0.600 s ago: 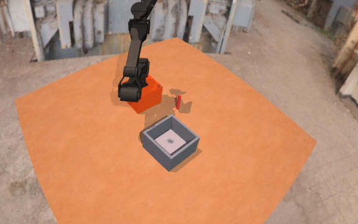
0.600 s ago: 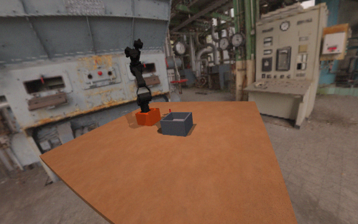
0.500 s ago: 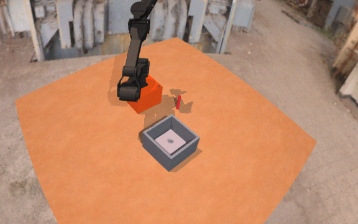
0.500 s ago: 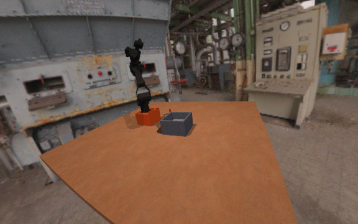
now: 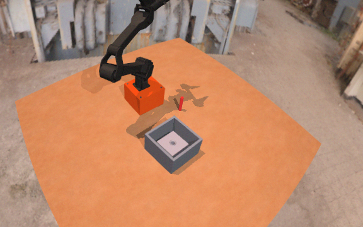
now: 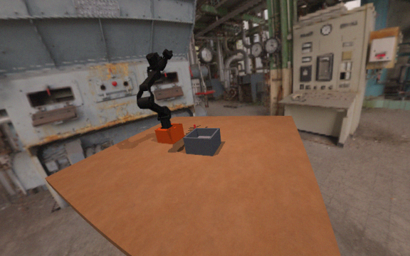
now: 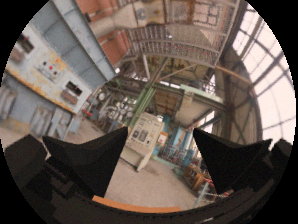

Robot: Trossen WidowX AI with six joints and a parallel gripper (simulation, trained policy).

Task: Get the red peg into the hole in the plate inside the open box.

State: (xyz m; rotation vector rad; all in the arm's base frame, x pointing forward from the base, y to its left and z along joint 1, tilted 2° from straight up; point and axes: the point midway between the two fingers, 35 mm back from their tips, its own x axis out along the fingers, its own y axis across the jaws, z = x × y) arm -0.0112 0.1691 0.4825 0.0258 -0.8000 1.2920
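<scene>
Right now the red peg is 160 mm ahead of my gripper tip, 60 mm to the right of it and 570 mm below it. The rest, counted from my gripper tip: pale plate: 330 mm ahead, 250 mm to the right, 560 mm below; grey box: 330 mm ahead, 250 mm to the right, 580 mm below.
</scene>
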